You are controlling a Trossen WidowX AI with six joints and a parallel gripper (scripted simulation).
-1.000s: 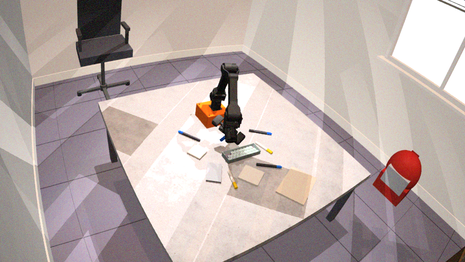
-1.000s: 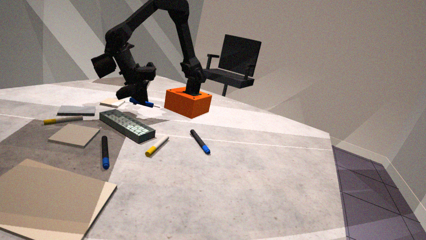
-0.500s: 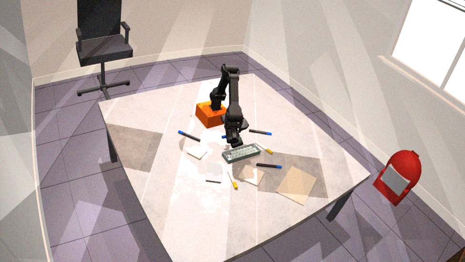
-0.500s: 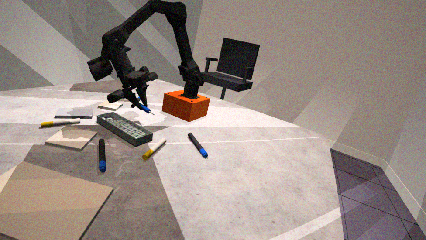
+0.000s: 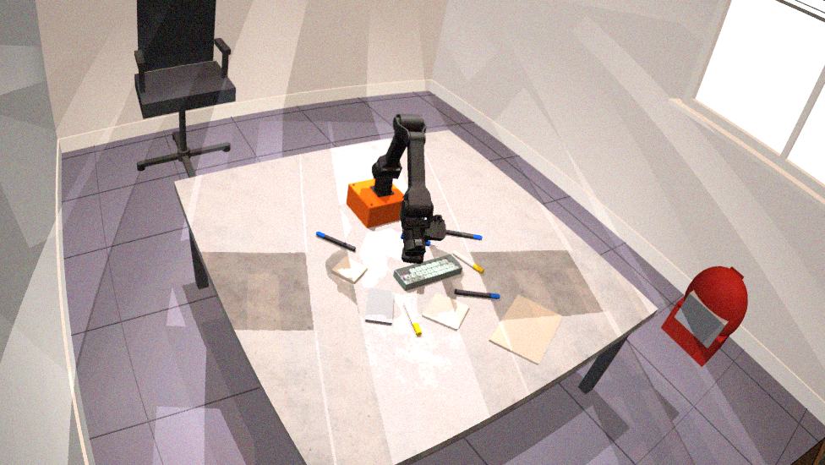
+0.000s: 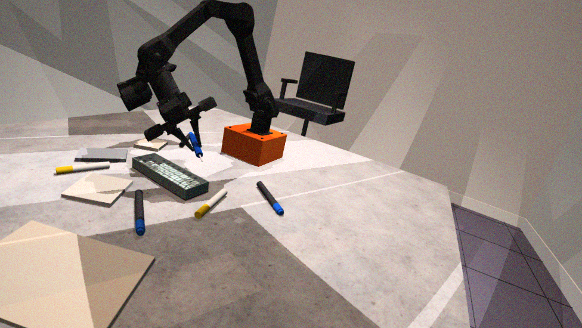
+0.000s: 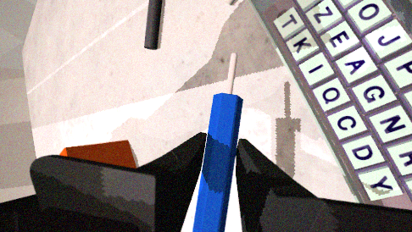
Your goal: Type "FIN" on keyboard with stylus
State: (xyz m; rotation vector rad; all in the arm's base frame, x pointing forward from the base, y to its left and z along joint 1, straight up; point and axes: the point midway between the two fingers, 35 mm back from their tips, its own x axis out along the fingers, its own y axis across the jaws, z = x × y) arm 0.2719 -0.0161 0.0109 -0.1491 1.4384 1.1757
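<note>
My gripper tip is now 40 mm to the right of the stylus tip, 20 mm short of it and 10 mm above it. Also, from my gripper tip: N key (80 mm ahead, 50 mm below, 20 mm to the right); then blue stylus (10 mm to the left, 10 mm ahead).
</note>
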